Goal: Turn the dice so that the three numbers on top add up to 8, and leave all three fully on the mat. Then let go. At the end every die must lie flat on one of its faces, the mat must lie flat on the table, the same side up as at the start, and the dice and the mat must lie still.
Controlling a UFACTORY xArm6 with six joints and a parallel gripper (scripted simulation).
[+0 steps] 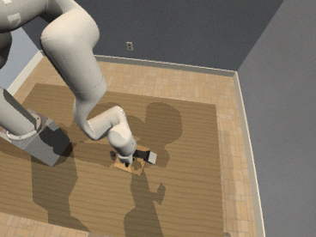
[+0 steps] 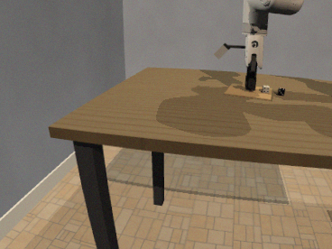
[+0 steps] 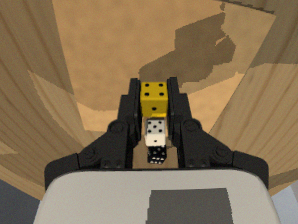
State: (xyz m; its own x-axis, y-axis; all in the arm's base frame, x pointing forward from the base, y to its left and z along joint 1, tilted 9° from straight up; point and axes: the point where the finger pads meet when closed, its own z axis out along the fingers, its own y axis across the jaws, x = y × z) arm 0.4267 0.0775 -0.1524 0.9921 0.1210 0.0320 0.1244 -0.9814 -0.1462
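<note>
The yellow die is 1 cm below my hand. The rest, counted from my hand: black die (10 cm behind, 2 cm below, 1 cm to the right); then tan mat (3 cm below); then white die (5 cm behind, 2 cm below, 1 cm to the right).
</note>
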